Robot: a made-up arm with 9 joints. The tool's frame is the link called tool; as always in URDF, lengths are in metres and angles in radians. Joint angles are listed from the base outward.
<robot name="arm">
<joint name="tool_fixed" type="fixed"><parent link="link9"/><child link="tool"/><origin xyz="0.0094 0.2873 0.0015" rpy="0 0 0"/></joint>
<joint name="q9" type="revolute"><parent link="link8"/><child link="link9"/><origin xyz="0.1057 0.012 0.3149" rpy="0 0 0"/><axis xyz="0 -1 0"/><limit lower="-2.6" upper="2.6"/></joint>
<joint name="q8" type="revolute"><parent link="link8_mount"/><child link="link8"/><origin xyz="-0.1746 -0.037 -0.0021" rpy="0 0 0"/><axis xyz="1 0 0"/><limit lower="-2.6" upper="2.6"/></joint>
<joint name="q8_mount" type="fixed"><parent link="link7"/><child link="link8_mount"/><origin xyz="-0.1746 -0.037 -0.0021" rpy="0 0 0"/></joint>
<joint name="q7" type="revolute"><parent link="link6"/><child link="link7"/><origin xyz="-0.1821 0.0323 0.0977" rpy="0 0 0"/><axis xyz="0 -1 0"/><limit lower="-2.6" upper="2.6"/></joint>
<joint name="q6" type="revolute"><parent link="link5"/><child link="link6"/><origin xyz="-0.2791 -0.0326 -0.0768" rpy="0 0 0"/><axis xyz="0 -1 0"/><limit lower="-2.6" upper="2.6"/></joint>
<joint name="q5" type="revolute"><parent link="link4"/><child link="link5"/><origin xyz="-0.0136 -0.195 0.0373" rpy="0 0 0"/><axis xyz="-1 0 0"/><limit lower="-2.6" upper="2.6"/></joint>
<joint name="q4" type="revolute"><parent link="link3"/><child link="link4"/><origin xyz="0.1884 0.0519 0.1" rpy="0 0 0"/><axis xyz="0 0 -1"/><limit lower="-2.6" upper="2.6"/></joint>
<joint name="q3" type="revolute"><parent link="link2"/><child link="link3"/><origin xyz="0.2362 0.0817 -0.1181" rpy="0 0 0"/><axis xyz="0 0 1"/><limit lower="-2.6" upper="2.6"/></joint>
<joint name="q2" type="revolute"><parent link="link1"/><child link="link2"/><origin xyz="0.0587 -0.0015 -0.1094" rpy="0 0 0"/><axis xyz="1 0 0"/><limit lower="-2.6" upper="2.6"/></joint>
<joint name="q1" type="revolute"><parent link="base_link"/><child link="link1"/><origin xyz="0 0 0.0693" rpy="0 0 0"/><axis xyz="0 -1 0"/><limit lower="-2.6" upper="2.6"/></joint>
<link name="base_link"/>
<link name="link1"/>
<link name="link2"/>
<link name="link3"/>
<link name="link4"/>
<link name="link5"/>
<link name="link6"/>
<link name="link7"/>
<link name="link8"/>
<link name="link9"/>
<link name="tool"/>
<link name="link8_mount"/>
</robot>
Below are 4 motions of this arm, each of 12 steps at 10 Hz.
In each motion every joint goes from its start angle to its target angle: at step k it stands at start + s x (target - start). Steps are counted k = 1, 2, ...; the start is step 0. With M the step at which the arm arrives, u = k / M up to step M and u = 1 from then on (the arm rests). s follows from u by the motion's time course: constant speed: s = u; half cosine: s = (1 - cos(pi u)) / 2; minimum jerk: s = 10 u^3 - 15 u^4 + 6 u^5.
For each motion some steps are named. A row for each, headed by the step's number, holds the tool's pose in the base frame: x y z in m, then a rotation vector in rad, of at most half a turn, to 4 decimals.
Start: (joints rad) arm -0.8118 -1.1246 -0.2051 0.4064 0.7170 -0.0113 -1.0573 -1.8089 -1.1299
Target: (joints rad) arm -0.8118 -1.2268 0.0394 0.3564 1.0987 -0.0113 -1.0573 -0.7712 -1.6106
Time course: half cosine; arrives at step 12
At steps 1, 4, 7, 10, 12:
1: -0.6641 0.2085 -0.1792 1.5978 -0.7232 0.7655
4: -0.6378 0.1471 -0.2284 1.5547 -0.6563 1.0474
7: -0.5674 0.0537 -0.2983 1.4664 -0.5558 1.4995
10: -0.4925 -0.0024 -0.3452 1.3843 -0.5019 1.8503
12: -0.4746 -0.0115 -0.3545 1.3654 -0.4953 1.9257

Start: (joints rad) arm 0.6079 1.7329 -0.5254 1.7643 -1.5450 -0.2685 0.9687 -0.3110 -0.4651
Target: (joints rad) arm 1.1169 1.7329 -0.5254 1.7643 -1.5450 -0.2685 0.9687 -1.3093 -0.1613
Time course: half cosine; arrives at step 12
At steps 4, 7, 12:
4: 0.2664 -0.4687 0.9703 1.6596 1.0481 -2.2291
7: 0.2308 -0.4497 0.9288 1.4851 1.3647 -1.8370
12: 0.1997 -0.3750 0.9157 1.2522 1.4939 -1.4304

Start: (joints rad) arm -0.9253 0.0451 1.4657 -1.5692 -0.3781 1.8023 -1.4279 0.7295 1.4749
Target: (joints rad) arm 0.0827 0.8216 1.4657 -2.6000 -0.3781 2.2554 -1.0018 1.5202 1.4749
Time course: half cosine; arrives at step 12
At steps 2, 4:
2: 0.6227 0.5275 -0.7383 2.5253 1.4074 0.3818
4: 0.7385 0.7027 -0.5651 2.5126 1.6175 0.6011

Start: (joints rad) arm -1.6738 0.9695 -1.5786 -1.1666 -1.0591 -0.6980 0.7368 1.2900 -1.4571
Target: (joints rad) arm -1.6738 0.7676 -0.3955 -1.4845 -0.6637 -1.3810 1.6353 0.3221 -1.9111
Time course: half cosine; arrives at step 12
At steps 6, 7, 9, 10, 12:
6: -0.5802 -0.7708 0.0427 -2.9225 -0.8823 -0.3926
7: -0.5220 -0.8065 -0.1207 -2.7166 -1.1052 -0.7279
9: -0.3826 -0.7907 -0.3525 -2.2852 -1.4140 -1.2734
10: -0.3294 -0.7657 -0.4147 -2.1148 -1.5012 -1.4538
12: -0.2857 -0.7384 -0.4585 -1.9660 -1.5662 -1.6001

